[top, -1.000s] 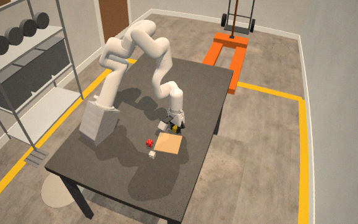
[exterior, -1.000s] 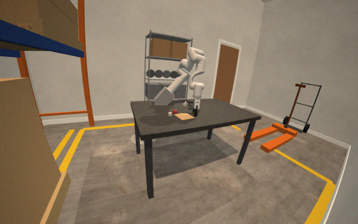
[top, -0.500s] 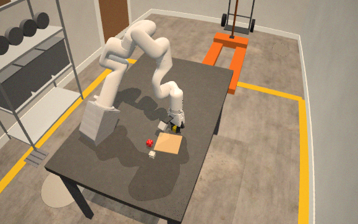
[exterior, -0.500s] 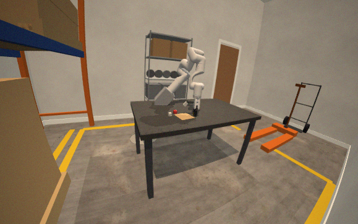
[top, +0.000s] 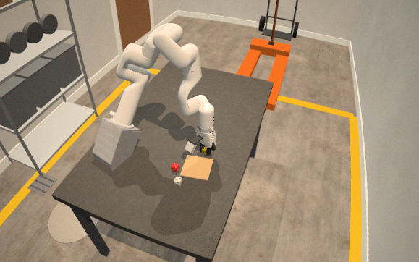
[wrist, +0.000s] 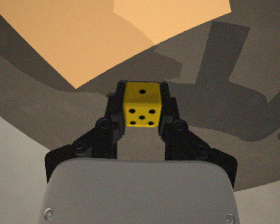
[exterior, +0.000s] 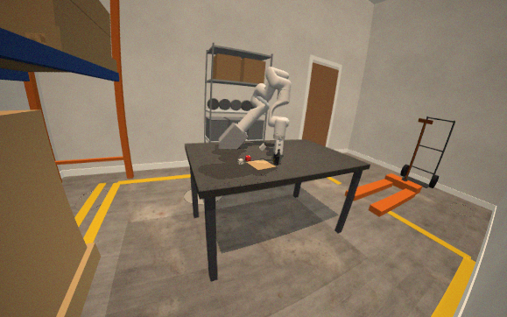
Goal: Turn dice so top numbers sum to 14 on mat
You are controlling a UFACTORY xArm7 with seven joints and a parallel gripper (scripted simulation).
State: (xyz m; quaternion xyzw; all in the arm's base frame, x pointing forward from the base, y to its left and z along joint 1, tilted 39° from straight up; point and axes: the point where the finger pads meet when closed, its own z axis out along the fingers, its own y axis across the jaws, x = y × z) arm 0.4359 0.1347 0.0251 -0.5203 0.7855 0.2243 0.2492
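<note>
The mat is 110 mm to the right of my hand and 20 mm below it. Also, from my hand: red die 170 mm to the right, 90 mm behind, 10 mm below; yellow die 10 mm below; white die 240 mm to the right, 40 mm behind, 10 mm below.
</note>
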